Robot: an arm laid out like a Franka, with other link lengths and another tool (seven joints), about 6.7 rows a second.
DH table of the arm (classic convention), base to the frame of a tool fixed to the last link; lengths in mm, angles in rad. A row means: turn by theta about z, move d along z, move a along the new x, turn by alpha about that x. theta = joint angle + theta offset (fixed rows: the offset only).
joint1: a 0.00, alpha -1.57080, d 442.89, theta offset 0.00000
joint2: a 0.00, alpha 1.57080, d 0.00, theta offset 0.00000
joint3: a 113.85, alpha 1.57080, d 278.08, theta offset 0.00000
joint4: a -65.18, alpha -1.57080, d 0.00, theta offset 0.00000
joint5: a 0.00, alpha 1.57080, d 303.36, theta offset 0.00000
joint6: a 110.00, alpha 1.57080, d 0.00, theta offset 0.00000
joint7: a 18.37, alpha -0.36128, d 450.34, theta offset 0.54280
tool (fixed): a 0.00, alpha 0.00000, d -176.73, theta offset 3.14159
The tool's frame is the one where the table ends.
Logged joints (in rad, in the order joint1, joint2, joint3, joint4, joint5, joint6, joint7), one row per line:
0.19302 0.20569 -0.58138 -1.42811 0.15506 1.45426 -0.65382
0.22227 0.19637 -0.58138 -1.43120 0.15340 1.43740 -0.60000
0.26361 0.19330 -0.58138 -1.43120 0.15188 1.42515 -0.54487
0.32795 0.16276 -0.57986 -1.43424 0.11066 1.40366 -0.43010
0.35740 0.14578 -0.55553 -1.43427 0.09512 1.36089 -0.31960
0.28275 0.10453 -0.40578 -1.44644 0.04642 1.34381 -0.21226
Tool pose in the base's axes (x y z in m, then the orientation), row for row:
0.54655 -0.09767 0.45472 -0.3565 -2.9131 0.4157
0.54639 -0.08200 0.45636 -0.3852 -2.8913 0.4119
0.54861 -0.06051 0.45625 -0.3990 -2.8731 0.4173
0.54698 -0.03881 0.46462 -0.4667 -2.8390 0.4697
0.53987 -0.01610 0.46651 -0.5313 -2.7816 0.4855
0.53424 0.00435 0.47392 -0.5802 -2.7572 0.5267
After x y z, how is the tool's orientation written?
As a rotation vector, in radians.
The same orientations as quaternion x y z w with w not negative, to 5 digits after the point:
-0.11980 -0.97892 0.13969 0.08862
-0.13014 -0.97680 0.13916 0.09775
-0.13540 -0.97495 0.14160 0.10533
-0.15907 -0.96763 0.16009 0.11296
-0.18325 -0.95941 0.16746 0.13379
-0.20050 -0.95281 0.18201 0.13717

